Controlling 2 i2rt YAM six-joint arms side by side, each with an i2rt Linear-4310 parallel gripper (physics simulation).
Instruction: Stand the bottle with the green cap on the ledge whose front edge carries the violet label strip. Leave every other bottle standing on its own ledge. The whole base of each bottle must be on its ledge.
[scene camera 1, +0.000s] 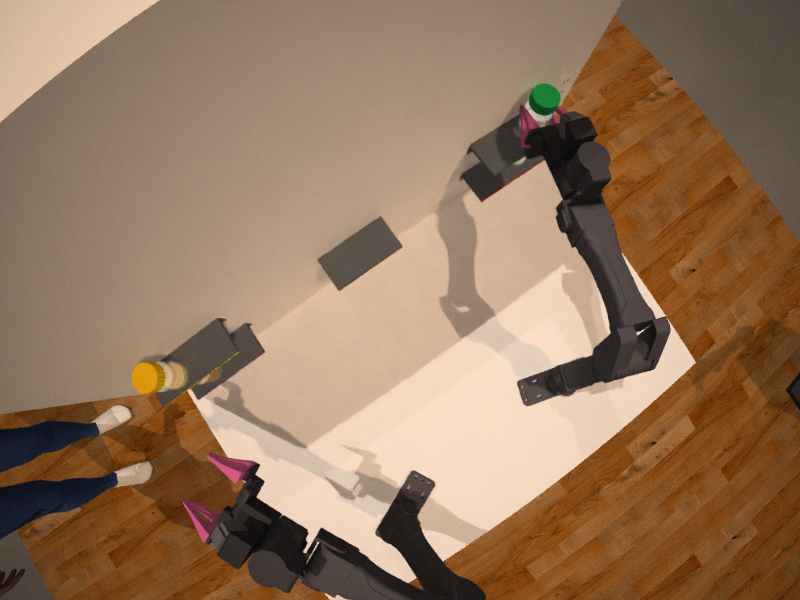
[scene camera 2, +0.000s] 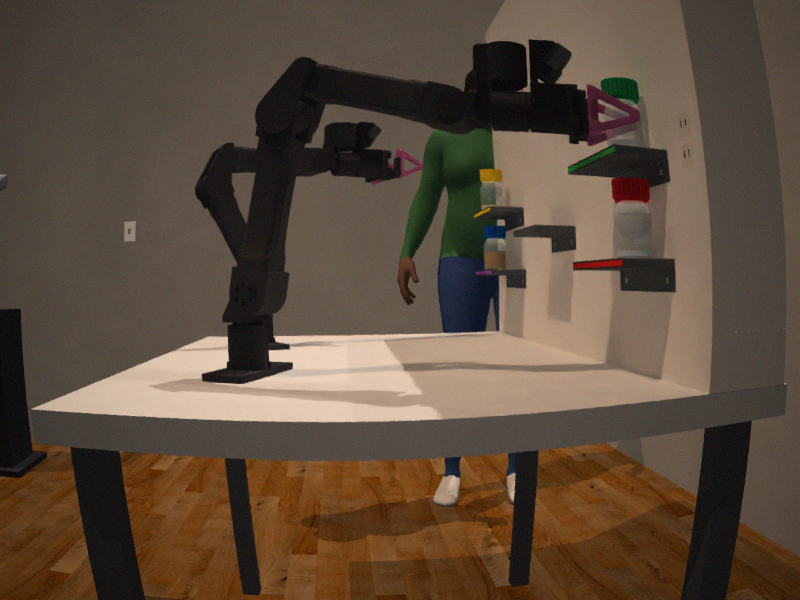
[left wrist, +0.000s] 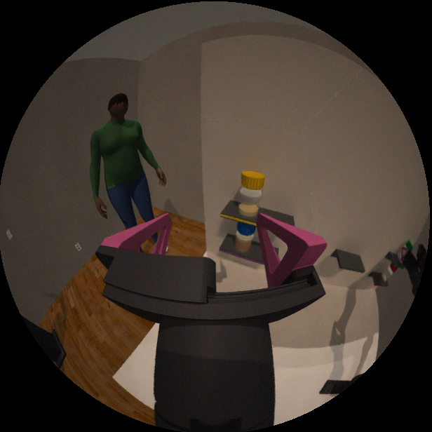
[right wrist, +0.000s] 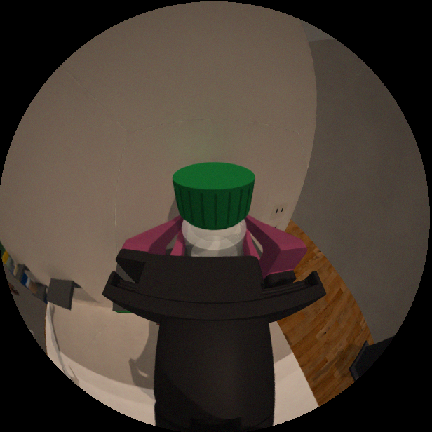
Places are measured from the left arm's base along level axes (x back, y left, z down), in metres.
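Pixels of known places: left gripper, fingertip midpoint: (scene camera 1: 196, 477) (scene camera 2: 412, 169); right gripper, fingertip midpoint: (scene camera 1: 533, 103) (scene camera 2: 637, 120); left arm's base, link origin: (scene camera 1: 404, 507); right arm's base, link origin: (scene camera 1: 555, 381) (scene camera 2: 249, 374).
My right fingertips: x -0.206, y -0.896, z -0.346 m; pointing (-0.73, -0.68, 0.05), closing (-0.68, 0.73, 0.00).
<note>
For each thing: its top centre in the pictures, then the offset to it from my right fingertips. "spot": a spot on its surface instead.
- green-capped bottle, top centre: (scene camera 2: 618, 82) (scene camera 1: 546, 95) dx +0.015, dy +0.014, dz -0.056 m
- upper ledge with the green strip, top centre: (scene camera 2: 614, 158) (scene camera 1: 519, 135) dx +0.004, dy +0.050, dz +0.049 m
- blue-capped bottle, top centre: (scene camera 2: 494, 226) dx -0.353, dy +0.800, dz +0.084 m
- yellow-capped bottle, top centre: (scene camera 1: 144, 378) (scene camera 2: 490, 170) dx -0.352, dy +0.805, dz -0.056 m
- yellow-strip ledge, top centre: (scene camera 1: 188, 363) (scene camera 2: 497, 210) dx -0.342, dy +0.771, dz +0.049 m
- red-capped bottle, top centre: (scene camera 2: 630, 180) dx +0.014, dy +0.015, dz +0.084 m
- red-strip ledge, surface spot: (scene camera 2: 646, 277) spot: dx -0.030, dy +0.030, dz +0.213 m
- bottle-free ledge, top centre: (scene camera 2: 543, 228) (scene camera 1: 359, 252) dx -0.169, dy +0.410, dz +0.119 m
The green-capped bottle (scene camera 1: 544, 100) (scene camera 2: 620, 89) (right wrist: 213, 200) is upright at the upper ledge with the green strip (scene camera 1: 494, 151) (scene camera 2: 620, 162). My right gripper (scene camera 1: 541, 114) (right wrist: 213, 217) is shut on this bottle below its cap; the fingers hide part of its body. No gap shows between its base and the ledge. The ledge with the violet strip (scene camera 1: 250, 343) (scene camera 2: 518, 279) (left wrist: 230, 244) is the lower one of the far pair, and a blue-capped bottle (scene camera 2: 494, 245) (left wrist: 243, 242) stands on it. My left gripper (scene camera 1: 196, 478) (left wrist: 213, 217) is open and empty, away from the ledges.
A yellow-capped bottle (scene camera 1: 149, 377) (scene camera 2: 491, 190) (left wrist: 252, 181) stands on the yellow-strip ledge (scene camera 1: 200, 351) above the violet one. A red-capped bottle (scene camera 2: 631, 219) stands on the red-strip ledge (scene camera 2: 646, 277) below the green one. A bottle-free ledge (scene camera 1: 359, 253) (scene camera 2: 549, 230) is between the pairs.
</note>
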